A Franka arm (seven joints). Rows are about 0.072 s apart.
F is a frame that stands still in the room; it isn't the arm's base.
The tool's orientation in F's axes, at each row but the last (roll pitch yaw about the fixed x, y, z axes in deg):
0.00, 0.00, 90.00
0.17, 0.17, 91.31
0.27, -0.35, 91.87
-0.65, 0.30, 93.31
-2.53, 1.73, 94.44
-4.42, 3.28, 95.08
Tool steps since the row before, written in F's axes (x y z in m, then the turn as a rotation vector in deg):
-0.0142, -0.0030, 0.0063, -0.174, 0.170, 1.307
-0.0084, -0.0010, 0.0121, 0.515, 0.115, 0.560
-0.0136, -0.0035, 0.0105, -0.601, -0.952, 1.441
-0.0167, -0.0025, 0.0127, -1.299, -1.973, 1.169
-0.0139, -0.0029, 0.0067, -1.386, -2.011, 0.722
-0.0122, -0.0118, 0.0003, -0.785, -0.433, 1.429
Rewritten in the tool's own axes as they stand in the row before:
-0.0030, 0.0142, 0.0063, 0.170, 0.174, 1.307
-0.0008, 0.0085, 0.0121, 0.102, -0.516, 0.562
-0.0030, 0.0138, 0.0105, -0.923, 0.639, 1.444
-0.0016, 0.0167, 0.0129, -1.901, 1.398, 1.175
-0.0020, 0.0138, 0.0073, -1.919, 1.507, 0.732
-0.0107, 0.0132, 0.0007, -0.443, 0.709, 1.465

